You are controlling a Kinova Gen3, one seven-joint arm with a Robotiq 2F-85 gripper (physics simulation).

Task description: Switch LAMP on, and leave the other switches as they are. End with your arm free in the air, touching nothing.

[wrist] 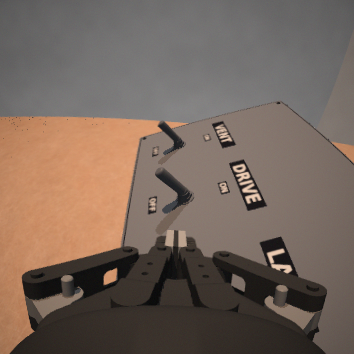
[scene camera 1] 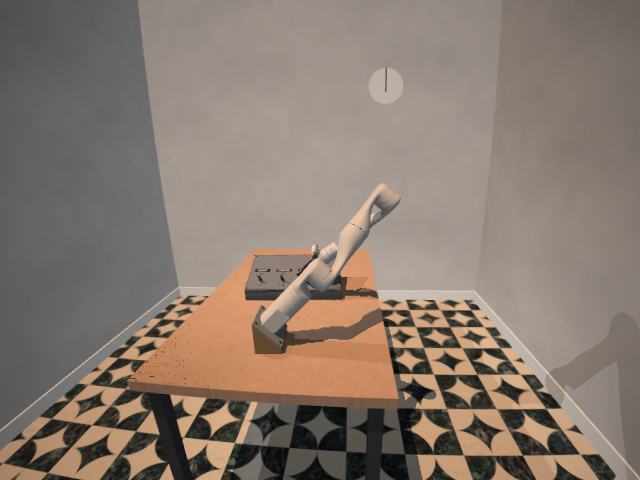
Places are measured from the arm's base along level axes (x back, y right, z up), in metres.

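Pixels of known places: gripper, between the fingertips: (wrist: 175,241) (scene camera 1: 297,275); arm's base, origin of its link: (scene camera 1: 269,322).
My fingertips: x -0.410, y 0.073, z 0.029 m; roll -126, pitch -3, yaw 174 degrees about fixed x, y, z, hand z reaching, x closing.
Note:
For each thing: its top centre in the pictures, then the offset to it from my fingertips. Level surfaces: height alone.
- VENT lever, centre of its top: (wrist: 170,120) (scene camera 1: 258,273) dx -0.006, dy -0.203, dz +0.009 m
- DRIVE lever, centre of its top: (wrist: 173,168) (scene camera 1: 281,273) dx -0.003, dy -0.083, dz +0.009 m
- LAMP label, centre of its top: (wrist: 288,279) dx -0.083, dy +0.039, dz -0.001 m
- wooden table, height of its surface: dz -0.118 m
The grey switch panel (scene camera 1: 276,261) (wrist: 310,190) lies on the table. The VENT lever (scene camera 1: 260,279) (wrist: 171,134) and the DRIVE lever (scene camera 1: 282,280) (wrist: 175,185) both lean toward their OFF marks. The LAMP label (wrist: 278,257) shows in part at the lower right of the wrist view, cut off by the gripper. The LAMP lever is hidden behind the gripper in the wrist view, so its position cannot be told. My gripper (scene camera 1: 299,272) (wrist: 175,241) is shut and empty. It is low over the panel, on the LAMP side of the DRIVE lever; any contact cannot be told.
The wooden table (scene camera 1: 320,374) carries the panel and the arm's base (scene camera 1: 268,338), which stands on the near side of the panel. The arm (scene camera 1: 354,235) arches over the panel's right part and hides it in the scene view. The back wall (scene camera 1: 310,129) rises beyond the table.

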